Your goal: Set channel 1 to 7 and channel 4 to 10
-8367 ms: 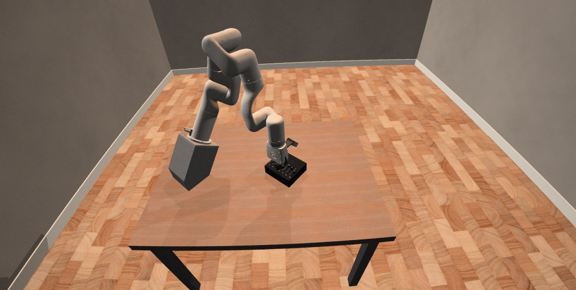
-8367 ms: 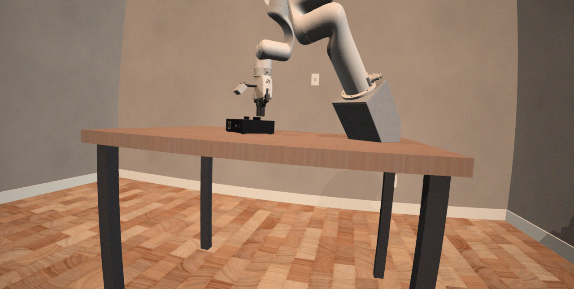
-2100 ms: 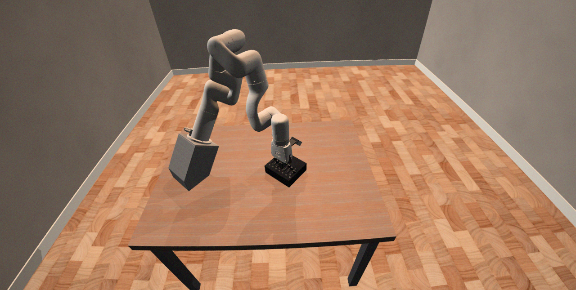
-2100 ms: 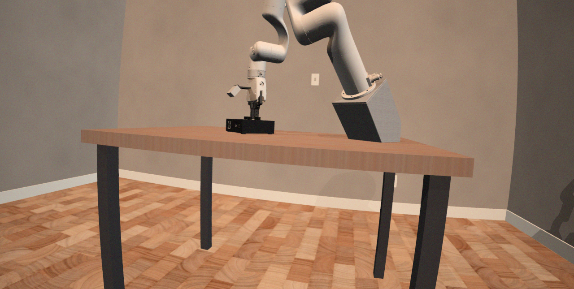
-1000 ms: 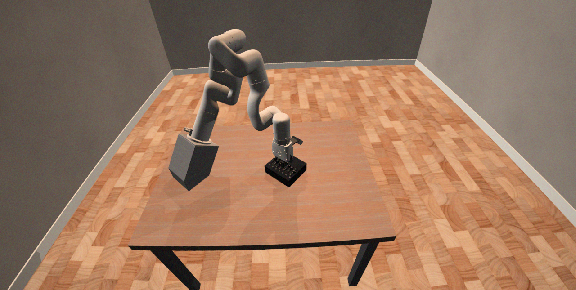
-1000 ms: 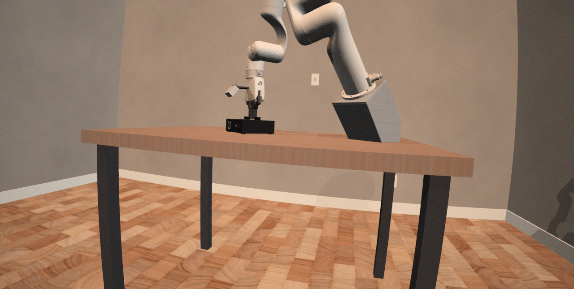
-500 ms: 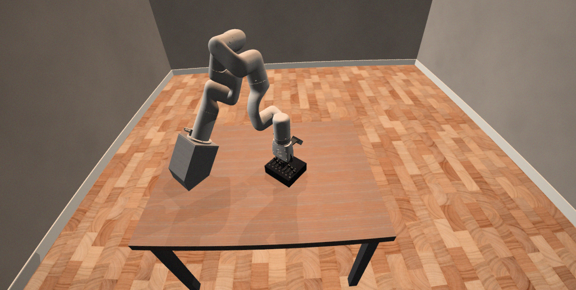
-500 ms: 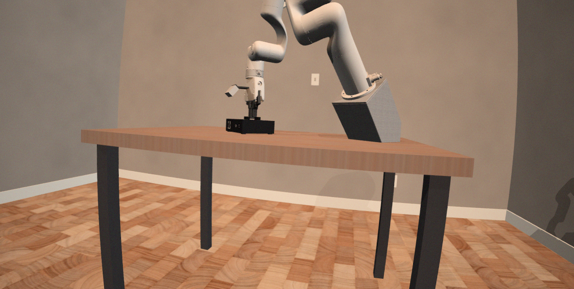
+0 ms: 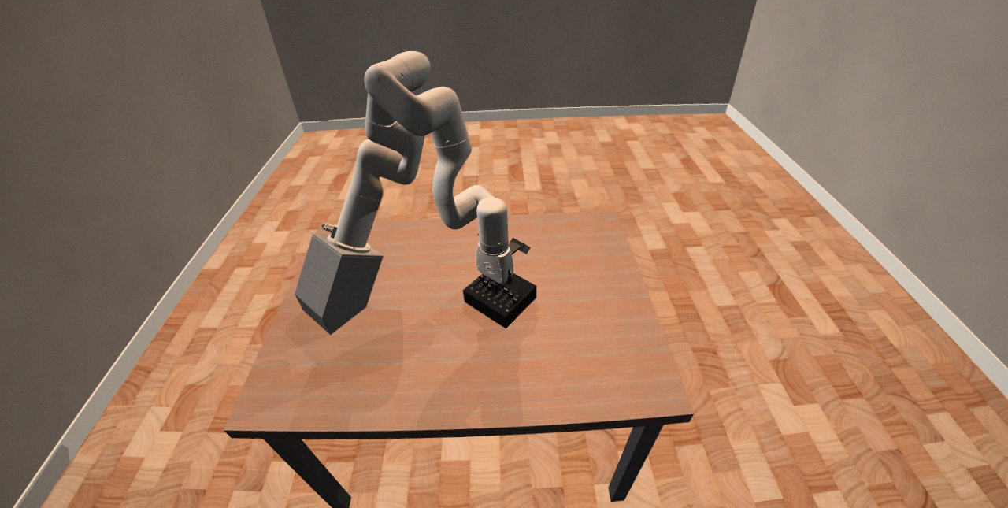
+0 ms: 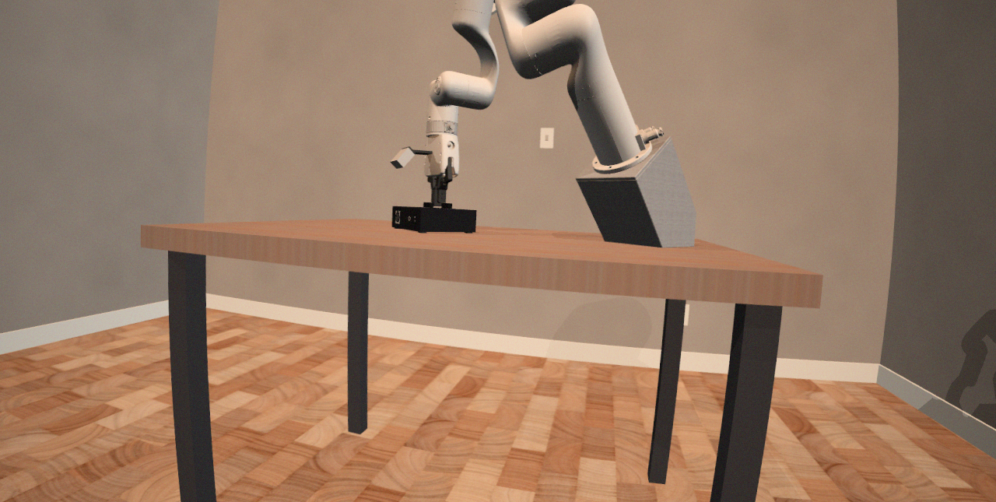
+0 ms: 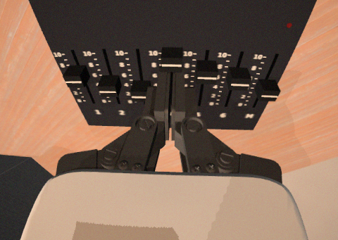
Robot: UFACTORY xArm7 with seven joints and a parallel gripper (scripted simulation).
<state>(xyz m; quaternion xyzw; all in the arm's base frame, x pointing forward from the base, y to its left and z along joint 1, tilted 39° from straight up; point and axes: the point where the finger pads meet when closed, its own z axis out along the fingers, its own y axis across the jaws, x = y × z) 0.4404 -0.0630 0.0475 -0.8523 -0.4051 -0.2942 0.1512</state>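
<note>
The channel 3 fader cap lies 20 mm behind my hand, 10 mm to the left of it and 10 mm below it. The rest, counted from my hand: channel 5 fader cap 30 mm ahead, 10 mm below; then channel 2 fader cap 40 mm behind, 20 mm to the left, 10 mm below; then channel 4 fader cap 10 mm ahead, 20 mm to the left, 10 mm below.
</note>
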